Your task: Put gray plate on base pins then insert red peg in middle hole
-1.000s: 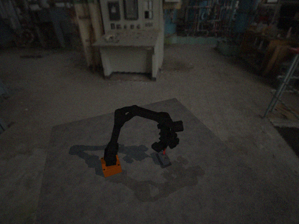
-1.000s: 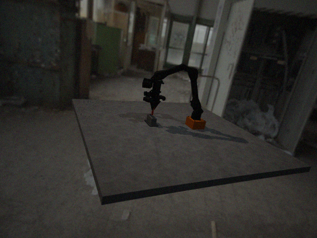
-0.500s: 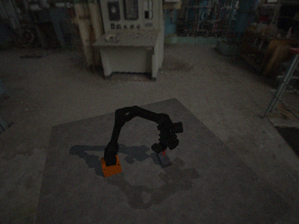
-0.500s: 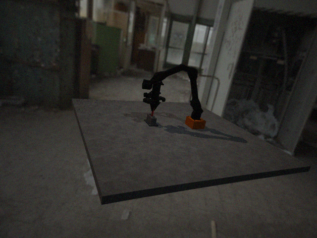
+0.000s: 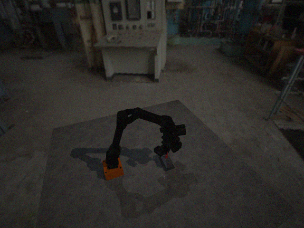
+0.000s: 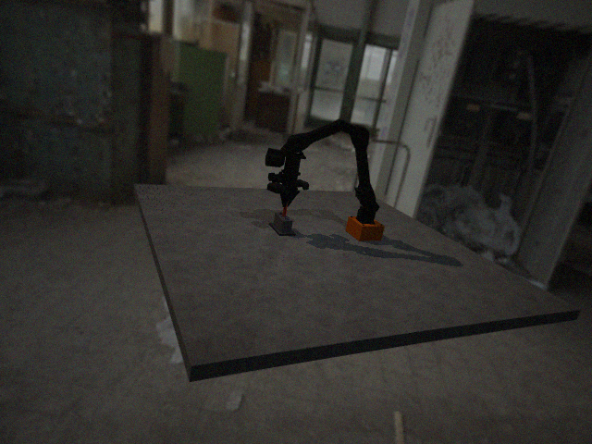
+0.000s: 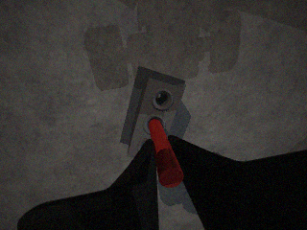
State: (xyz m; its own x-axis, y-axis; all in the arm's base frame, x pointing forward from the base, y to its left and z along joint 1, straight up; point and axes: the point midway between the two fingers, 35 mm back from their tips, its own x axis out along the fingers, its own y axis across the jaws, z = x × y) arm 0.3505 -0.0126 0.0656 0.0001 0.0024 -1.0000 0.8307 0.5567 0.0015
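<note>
Now: gripper tip right at the red peg. The rest, counted from my gripper tip: gray plate: 50 mm below.
</note>
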